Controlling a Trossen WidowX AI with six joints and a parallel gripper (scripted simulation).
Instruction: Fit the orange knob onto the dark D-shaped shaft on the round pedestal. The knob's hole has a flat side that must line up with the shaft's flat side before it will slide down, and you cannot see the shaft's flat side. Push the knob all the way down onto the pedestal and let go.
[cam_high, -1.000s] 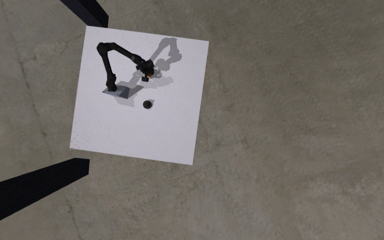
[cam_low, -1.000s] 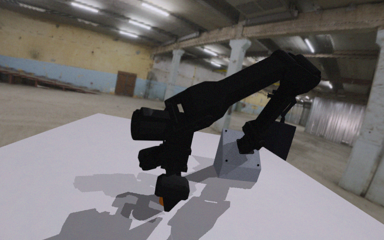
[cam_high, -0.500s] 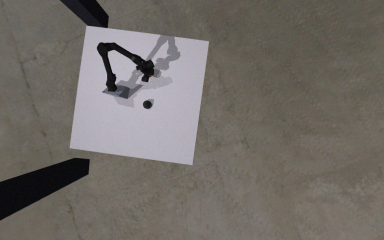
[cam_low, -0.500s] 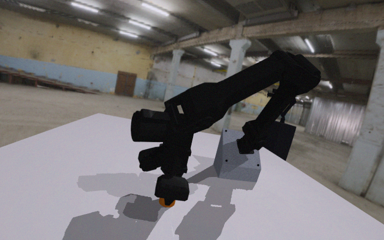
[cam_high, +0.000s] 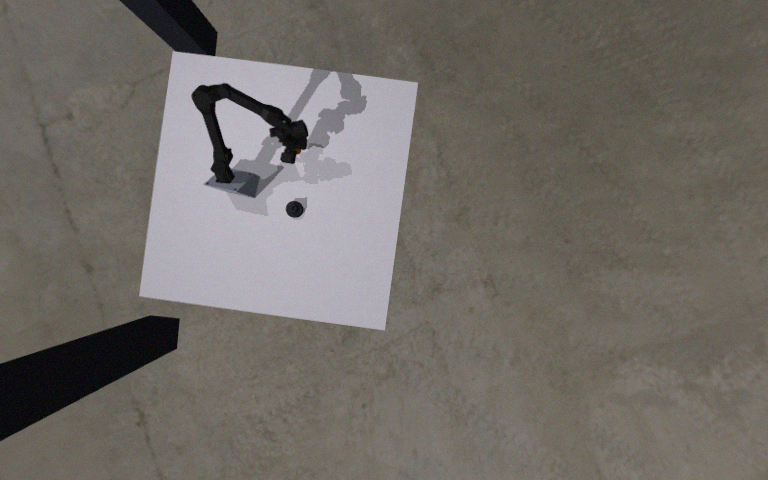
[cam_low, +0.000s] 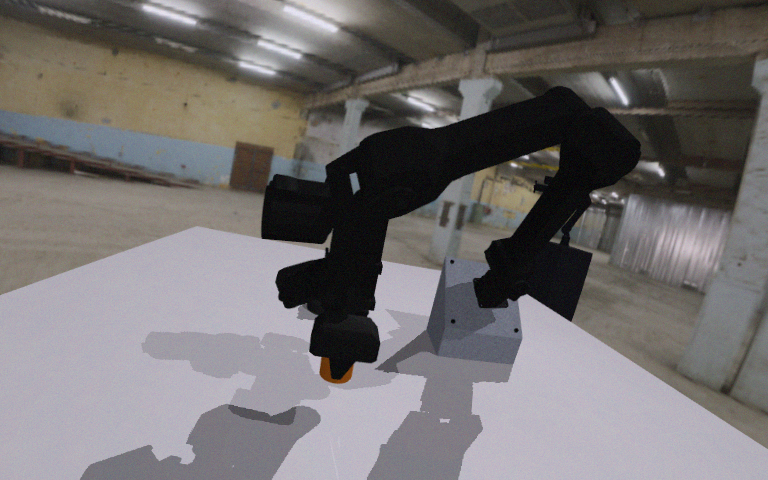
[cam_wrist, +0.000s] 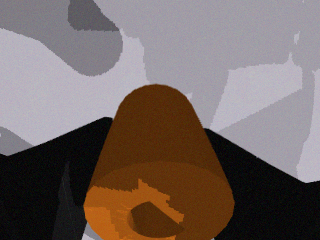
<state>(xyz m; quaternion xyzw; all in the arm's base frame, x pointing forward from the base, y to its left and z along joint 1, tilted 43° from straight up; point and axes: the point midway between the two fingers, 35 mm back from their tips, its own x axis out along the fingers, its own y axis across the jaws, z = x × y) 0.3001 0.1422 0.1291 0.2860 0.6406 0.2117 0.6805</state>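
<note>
My gripper tip is now 10 mm short of the dark round pedestal, 290 mm to the left of it and 20 mm above it. From my gripper tip the other things lie so: orange knob 20 mm above.
</note>
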